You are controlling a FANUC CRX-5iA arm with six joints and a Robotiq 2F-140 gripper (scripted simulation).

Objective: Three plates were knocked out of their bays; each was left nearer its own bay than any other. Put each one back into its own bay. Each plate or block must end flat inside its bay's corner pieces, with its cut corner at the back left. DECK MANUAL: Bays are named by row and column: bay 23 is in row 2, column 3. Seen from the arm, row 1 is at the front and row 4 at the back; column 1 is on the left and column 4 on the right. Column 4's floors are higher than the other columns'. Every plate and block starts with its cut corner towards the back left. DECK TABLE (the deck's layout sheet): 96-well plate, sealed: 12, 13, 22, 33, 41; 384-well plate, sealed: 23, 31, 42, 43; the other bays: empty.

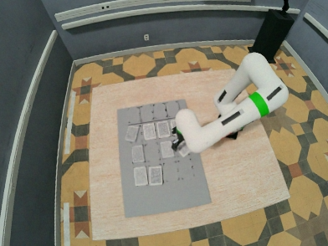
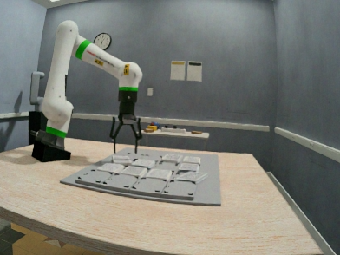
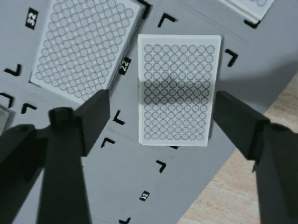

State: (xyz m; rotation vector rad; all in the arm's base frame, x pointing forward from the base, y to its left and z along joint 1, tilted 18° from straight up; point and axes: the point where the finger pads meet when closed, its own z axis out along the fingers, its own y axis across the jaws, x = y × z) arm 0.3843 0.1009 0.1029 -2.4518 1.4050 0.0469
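My hand is 2 cm past the plate, 1 cm to the left of it and 6 cm above it.
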